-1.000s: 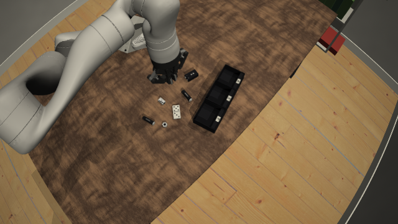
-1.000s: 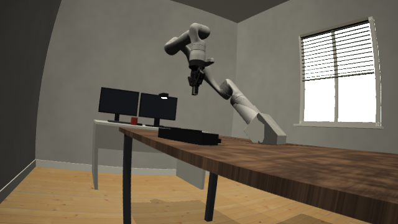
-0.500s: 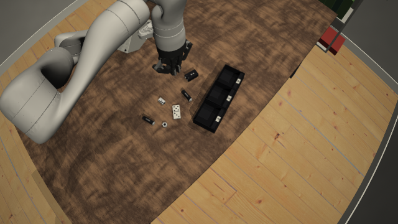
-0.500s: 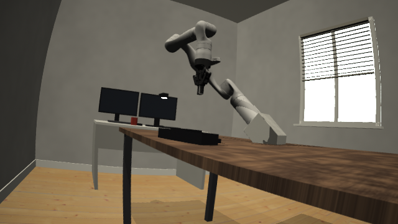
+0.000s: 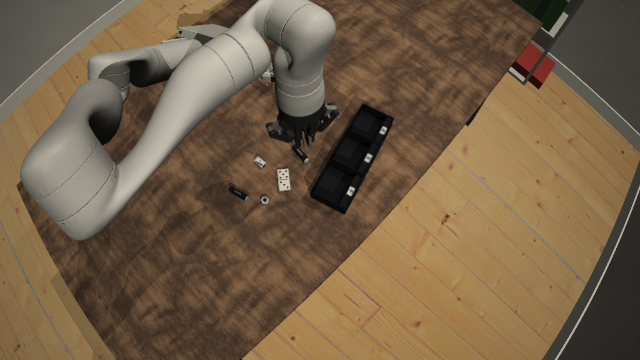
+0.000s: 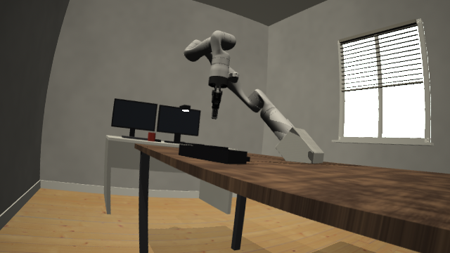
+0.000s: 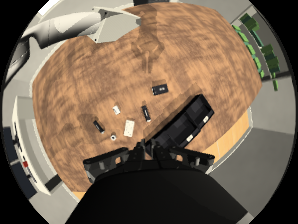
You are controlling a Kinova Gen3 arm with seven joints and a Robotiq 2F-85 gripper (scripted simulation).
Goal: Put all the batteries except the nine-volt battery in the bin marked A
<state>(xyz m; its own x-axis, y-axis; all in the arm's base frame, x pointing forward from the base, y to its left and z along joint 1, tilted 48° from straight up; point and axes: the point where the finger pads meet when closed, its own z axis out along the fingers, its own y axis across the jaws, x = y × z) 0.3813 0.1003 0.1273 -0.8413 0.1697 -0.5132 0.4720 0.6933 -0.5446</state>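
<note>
My hand is 160 mm above the white domino, 50 mm to the left of it and 30 mm past it. From my hand the other things lie so: metal nut 160 mm below, 110 mm to the right, 30 mm behind; black nine-volt battery 160 mm below, 90 mm to the left, 80 mm behind; grey metal piece 160 mm below, 90 mm behind, 50 mm to the right.
</note>
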